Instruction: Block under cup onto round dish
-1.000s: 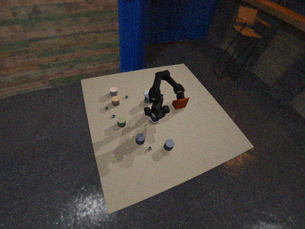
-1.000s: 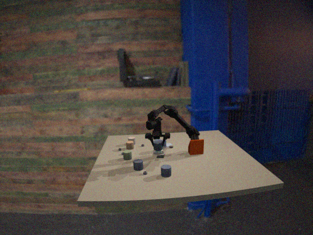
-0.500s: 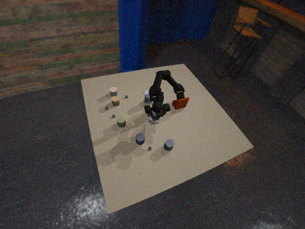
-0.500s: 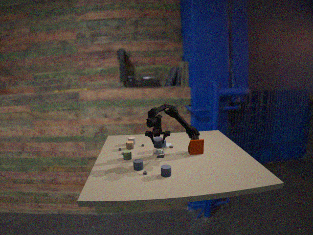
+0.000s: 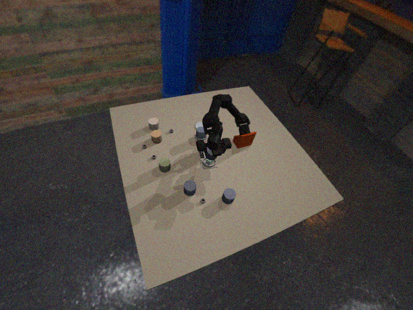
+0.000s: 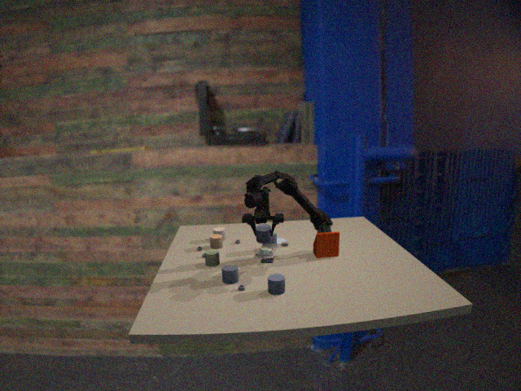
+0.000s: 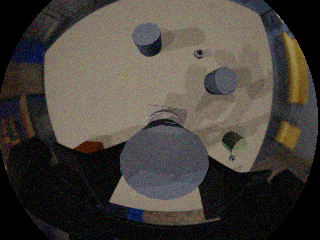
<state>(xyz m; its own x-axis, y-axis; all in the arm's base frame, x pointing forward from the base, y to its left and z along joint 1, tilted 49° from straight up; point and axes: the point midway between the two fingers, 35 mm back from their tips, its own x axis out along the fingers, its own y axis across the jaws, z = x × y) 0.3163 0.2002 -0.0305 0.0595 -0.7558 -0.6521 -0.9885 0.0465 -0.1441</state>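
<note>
The pale block lies 1 cm to the right of my gripper tip and 8 cm below it. The rest, counted from my gripper tip: green cup 25 cm ahead, 8 cm to the right, 13 cm below; balance 2 cm behind, 13 cm to the right, 13 cm below; blue-grey cup 4 cm behind, 28 cm to the right, 11 cm below.
</note>
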